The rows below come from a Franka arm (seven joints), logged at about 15 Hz.
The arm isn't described. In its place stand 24 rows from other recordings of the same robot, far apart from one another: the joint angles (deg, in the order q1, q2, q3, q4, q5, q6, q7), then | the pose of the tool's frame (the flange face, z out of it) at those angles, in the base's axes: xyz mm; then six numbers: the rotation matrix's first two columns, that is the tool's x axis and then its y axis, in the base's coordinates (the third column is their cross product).
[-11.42 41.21 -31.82 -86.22 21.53 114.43 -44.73] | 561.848 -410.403 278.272 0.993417 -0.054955 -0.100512 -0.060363 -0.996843 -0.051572
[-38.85 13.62 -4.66 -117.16 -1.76 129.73 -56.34] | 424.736 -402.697 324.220 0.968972 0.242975 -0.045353 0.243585 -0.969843 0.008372
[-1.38 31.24 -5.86 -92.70 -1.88 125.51 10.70] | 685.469 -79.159 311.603 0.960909 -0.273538 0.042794 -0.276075 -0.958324 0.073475
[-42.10 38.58 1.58 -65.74 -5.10 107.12 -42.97] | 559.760 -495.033 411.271 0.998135 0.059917 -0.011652 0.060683 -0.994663 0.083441
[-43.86 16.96 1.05 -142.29 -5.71 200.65 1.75] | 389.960 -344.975 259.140 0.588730 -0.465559 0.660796 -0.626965 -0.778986 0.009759
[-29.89 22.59 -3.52 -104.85 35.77 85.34 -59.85] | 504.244 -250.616 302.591 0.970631 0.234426 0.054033 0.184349 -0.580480 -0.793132
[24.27 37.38 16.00 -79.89 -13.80 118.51 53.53] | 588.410 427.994 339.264 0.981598 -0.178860 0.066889 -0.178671 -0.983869 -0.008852
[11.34 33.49 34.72 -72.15 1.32 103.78 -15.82] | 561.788 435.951 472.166 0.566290 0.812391 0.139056 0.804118 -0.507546 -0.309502
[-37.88 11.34 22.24 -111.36 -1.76 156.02 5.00] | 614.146 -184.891 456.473 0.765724 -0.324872 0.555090 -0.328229 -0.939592 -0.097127
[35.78 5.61 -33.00 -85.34 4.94 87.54 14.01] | 573.490 53.563 612.085 0.980257 -0.191190 -0.050433 -0.192449 -0.981074 -0.021372
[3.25 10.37 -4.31 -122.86 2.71 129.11 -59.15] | 554.378 -8.544 313.324 0.553492 0.832646 -0.018654 0.829879 -0.553268 -0.072084
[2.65 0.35 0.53 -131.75 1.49 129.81 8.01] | 507.498 28.869 341.835 0.994002 -0.100797 -0.042424 -0.101452 -0.994748 -0.013571
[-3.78 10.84 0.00 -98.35 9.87 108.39 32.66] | 616.585 -28.064 472.353 0.770293 -0.629344 -0.102831 -0.637688 -0.759857 -0.126377
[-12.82 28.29 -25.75 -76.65 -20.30 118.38 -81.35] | 593.370 -407.192 503.108 0.565722 0.664918 -0.487691 0.822884 -0.493324 0.281947
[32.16 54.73 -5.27 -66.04 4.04 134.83 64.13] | 692.487 378.891 241.921 0.785090 -0.607558 0.120442 -0.576755 -0.787996 -0.215446
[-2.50 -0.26 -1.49 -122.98 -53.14 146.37 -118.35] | 568.628 -28.437 443.786 -0.713576 0.261935 -0.649769 0.501838 0.838277 -0.213192
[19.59 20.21 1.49 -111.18 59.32 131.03 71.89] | 575.439 242.116 310.172 -0.041686 -0.716714 -0.696120 -0.999054 0.021243 0.037955
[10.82 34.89 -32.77 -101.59 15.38 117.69 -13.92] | 600.118 -198.125 244.328 0.942685 -0.242851 -0.228839 -0.235902 -0.970064 0.057679
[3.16 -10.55 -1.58 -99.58 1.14 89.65 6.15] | 494.759 14.459 641.705 0.996833 -0.079113 0.008020 -0.078881 -0.996546 -0.025948
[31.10 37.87 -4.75 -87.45 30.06 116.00 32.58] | 605.000 341.425 263.376 0.883102 -0.297995 -0.362394 -0.386309 -0.900162 -0.201181
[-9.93 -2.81 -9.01 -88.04 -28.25 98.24 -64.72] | 506.778 -223.397 692.757 0.696251 0.636633 -0.331562 0.715812 -0.581473 0.386655
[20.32 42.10 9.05 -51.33 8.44 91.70 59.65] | 663.236 339.962 468.560 0.824285 -0.518139 -0.228224 -0.549935 -0.828567 -0.105113
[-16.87 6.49 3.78 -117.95 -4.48 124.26 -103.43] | 553.152 -132.357 381.458 -0.050017 0.997259 -0.054515 0.998645 0.049150 -0.017118
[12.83 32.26 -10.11 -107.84 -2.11 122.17 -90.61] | 599.333 29.539 190.638 -0.111784 0.987158 -0.114122 0.950184 0.072553 -0.303126
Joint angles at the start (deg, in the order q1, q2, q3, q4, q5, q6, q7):
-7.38, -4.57, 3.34, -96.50, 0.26, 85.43, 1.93
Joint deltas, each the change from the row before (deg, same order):
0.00, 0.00, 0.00, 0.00, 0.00, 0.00, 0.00
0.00, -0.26, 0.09, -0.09, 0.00, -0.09, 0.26
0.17, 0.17, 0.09, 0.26, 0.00, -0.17, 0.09
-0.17, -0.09, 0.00, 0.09, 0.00, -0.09, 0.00
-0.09, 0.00, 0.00, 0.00, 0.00, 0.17, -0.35
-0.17, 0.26, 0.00, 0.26, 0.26, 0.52, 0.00
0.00, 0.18, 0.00, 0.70, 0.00, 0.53, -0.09
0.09, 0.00, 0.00, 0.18, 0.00, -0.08, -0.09
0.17, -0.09, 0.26, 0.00, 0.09, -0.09, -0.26
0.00, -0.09, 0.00, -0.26, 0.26, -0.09, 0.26
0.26, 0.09, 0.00, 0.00, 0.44, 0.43, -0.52
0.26, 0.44, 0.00, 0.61, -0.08, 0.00, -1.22
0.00, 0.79, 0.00, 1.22, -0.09, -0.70, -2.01
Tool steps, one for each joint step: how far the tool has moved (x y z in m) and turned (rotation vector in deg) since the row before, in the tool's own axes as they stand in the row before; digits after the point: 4 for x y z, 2 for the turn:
0.0000, 0.0000, 0.0000, 0.00, 0.00, 0.00
-0.0017, -0.0009, -0.0013, -0.03, 0.08, 0.17
0.0005, -0.0024, -0.0004, -0.03, -0.08, -0.17
-0.0006, 0.0015, -0.0013, 0.02, 0.09, 0.17
0.0004, 0.0008, -0.0003, 0.02, 0.17, -0.26
0.0025, 0.0010, -0.0007, 0.31, 0.51, 0.15
0.0019, -0.0001, -0.0050, 0.05, 1.05, -0.10
-0.0002, -0.0008, -0.0013, 0.00, 0.10, -0.18
-0.0008, -0.0042, -0.0006, 0.03, 0.00, -0.69
-0.0007, -0.0005, 0.0015, 0.25, -0.27, 0.25
0.0012, -0.0032, 0.0001, 0.43, 0.33, -0.81
0.0024, -0.0022, -0.0011, -0.07, 0.17, -1.48
0.0032, 0.0003, -0.0019, -0.03, -0.27, -2.02

